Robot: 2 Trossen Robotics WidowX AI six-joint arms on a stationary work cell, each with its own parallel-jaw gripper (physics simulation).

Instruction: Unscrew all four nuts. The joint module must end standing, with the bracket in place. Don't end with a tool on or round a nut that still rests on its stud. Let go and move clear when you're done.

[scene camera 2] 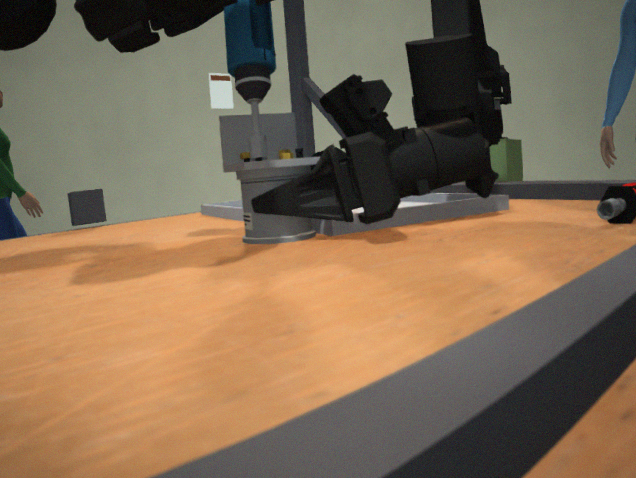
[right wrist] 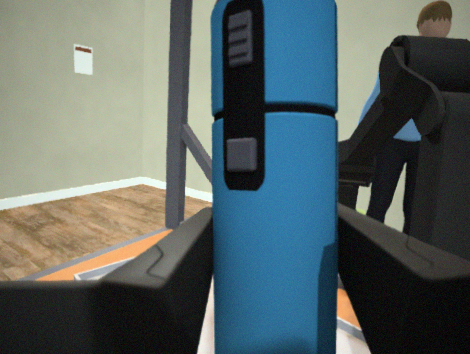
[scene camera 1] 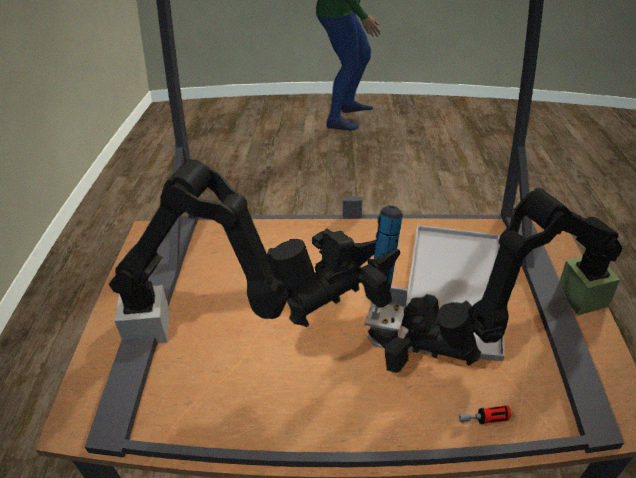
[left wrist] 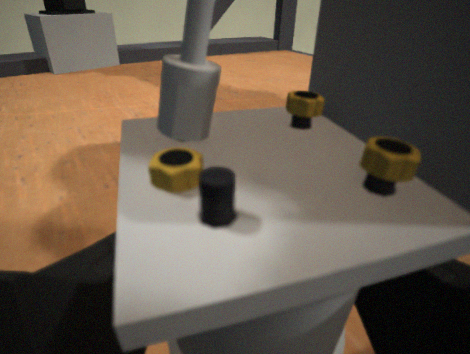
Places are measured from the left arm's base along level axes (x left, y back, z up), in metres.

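Where they show: left gripper, fingertip midpoint: (scene camera 2: 252, 205) (scene camera 1: 376, 322) (left wrist: 255, 218); right gripper, fingertip midpoint: (right wrist: 270, 216) (scene camera 1: 392, 245); left arm's base at its link origin: (scene camera 1: 593, 270); right arm's base at its link origin: (scene camera 1: 138, 302) (left wrist: 67, 13).
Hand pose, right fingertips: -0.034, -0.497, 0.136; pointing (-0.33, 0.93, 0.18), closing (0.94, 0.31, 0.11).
Things, the pixels of their centre, and the offset from my right fingertips, as dx, dy, dz.
- grey joint module at the middle of its body: (left wrist: 261, 244) (scene camera 2: 275, 195) (scene camera 1: 384, 324) +0.016, -0.009, -0.184
- light bracket at the middle of its body: (left wrist: 277, 85) (scene camera 2: 271, 140) (scene camera 1: 386, 307) +0.016, -0.009, -0.138
- third nut at the middle of its body: (left wrist: 177, 169) (scene camera 2: 286, 156) +0.038, -0.016, -0.153
- bare stud at the middle of its body: (left wrist: 217, 210) +0.041, -0.002, -0.154
- upright blue power driver at the middle of its body: (right wrist: 272, 339) (scene camera 2: 247, 24) (scene camera 1: 383, 266) +0.009, -0.019, -0.037
- white tray at the middle of its body: (scene camera 2: 325, 205) (right wrist: 225, 322) (scene camera 1: 456, 285) -0.085, +0.196, -0.213
- red driver at the middle of its body: (scene camera 2: 622, 204) (scene camera 1: 484, 415) +0.276, +0.110, -0.206
The grey joint module (scene camera 2: 282, 229) (left wrist: 265, 332) stands upright under the light bracket (scene camera 2: 232, 136) (left wrist: 250, 260). In the left wrist view, two brass nuts, one at right (left wrist: 390, 162) and one at the back (left wrist: 304, 106), sit raised on studs. A third nut (left wrist: 175, 172) lies on the plate beside a bare stud (left wrist: 217, 197). My left gripper (scene camera 2: 277, 200) is shut around the module. My right gripper (scene camera 1: 386, 250) (right wrist: 270, 216) is shut on the upright blue power driver (scene camera 1: 389, 228) (scene camera 2: 249, 41) (right wrist: 280, 165). Its socket (left wrist: 188, 100) is at the plate's far left corner, hiding what is inside.
A white tray (scene camera 1: 452, 256) lies behind and right of the module in scene camera 1. A red driver (scene camera 1: 495, 414) lies near the front right. Dark frame beams (scene camera 1: 308, 456) edge the table. Both arms are close together around the module.
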